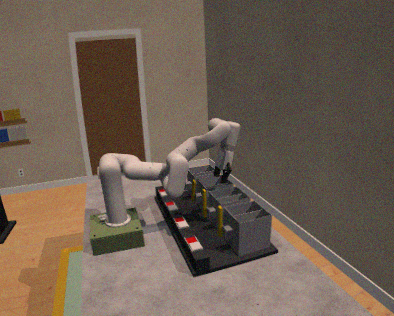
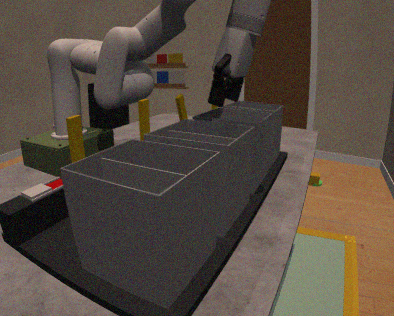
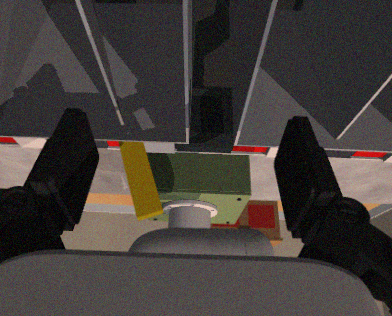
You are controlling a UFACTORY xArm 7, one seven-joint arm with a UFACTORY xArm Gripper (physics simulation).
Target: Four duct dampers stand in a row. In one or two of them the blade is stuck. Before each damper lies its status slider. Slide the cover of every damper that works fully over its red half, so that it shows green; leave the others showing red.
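Places are measured from the arm's base along level axes (x ahead, y left, z up), in centimetres.
Pixels of known places: gripper, fingertip midpoint: (image 1: 219, 179) (image 2: 223, 102) (image 3: 186, 136); arm's base, link origin: (image 1: 118, 220) (image 3: 190, 208).
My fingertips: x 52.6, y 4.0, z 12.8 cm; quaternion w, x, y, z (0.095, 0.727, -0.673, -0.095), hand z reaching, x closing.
For each thing: its top centre in the pictures, then the offset to it from my fingertips. "pt": a spot on its surface instead. Level surfaces: height alone.
- nearest lever, top centre: (image 2: 74, 116) (image 1: 219, 206) dy -30.4, dx -9.9, dz +1.1 cm
- second lever, top centre: (image 2: 144, 99) (image 1: 204, 189) dy -12.0, dx -11.5, dz +1.1 cm
- third lever, top centre: (image 3: 120, 218) (image 2: 184, 93) (image 1: 192, 178) dy +4.6, dx -12.9, dz +0.7 cm
- far lever, surface spot: (image 2: 214, 106) pt dy +23.2, dx -14.0, dz -5.0 cm
- nearest slider, top centre: (image 2: 36, 189) (image 1: 195, 245) dy -33.7, dx -21.6, dz -13.0 cm
- second slider, surface spot: (image 1: 181, 222) pt dy -13.8, dx -23.4, dz -12.9 cm
- third slider, surface spot: (image 1: 170, 205) pt dy +4.6, dx -25.5, dz -12.7 cm
- far slider, surface spot: (image 1: 162, 192) pt dy +22.3, dx -27.2, dz -12.7 cm
- black base board, surface height: dz -20.0 cm
Four open-topped grey dampers (image 1: 254, 232) (image 2: 135, 215) stand in a row on a black base. Thin plates show inside them. Yellow levers stand at their fronts; the nearest lever (image 1: 220, 221) (image 2: 75, 138) and the second lever (image 1: 204, 203) (image 2: 144, 120) look upright, the third lever (image 1: 194, 190) (image 2: 181, 107) leans. The far lever (image 2: 214, 106) is mostly hidden. The nearest slider (image 1: 193, 243) (image 2: 45, 188), second slider (image 1: 181, 222), third slider (image 1: 170, 204) and far slider (image 1: 162, 192) each show red beside a white cover. My gripper (image 1: 222, 176) (image 2: 225, 99) (image 3: 186, 136) is open and empty, low over the far part of the row.
The green robot base (image 1: 117, 237) (image 2: 50, 157) (image 3: 200, 172) stands across from the sliders. My arm's elbow (image 1: 176, 175) hangs over the front of the far half of the black base board (image 1: 215, 260). A dark wall (image 1: 300, 125) rises behind the dampers.
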